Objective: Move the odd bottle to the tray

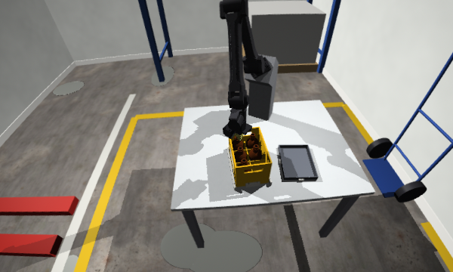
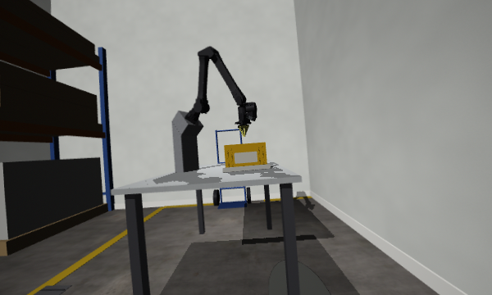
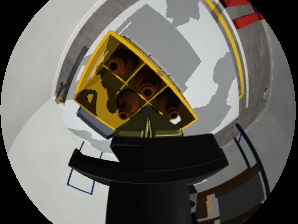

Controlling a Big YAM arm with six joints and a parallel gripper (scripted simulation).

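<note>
Now: the crate 1 cm ahead of my hand, 4 cm to the left of it and 15 cm below it. Also, from my hand: dark tray 14 cm ahead, 31 cm to the left, 22 cm below; then brown bottle 6 cm behind, 12 cm to the left, 15 cm below.
</note>
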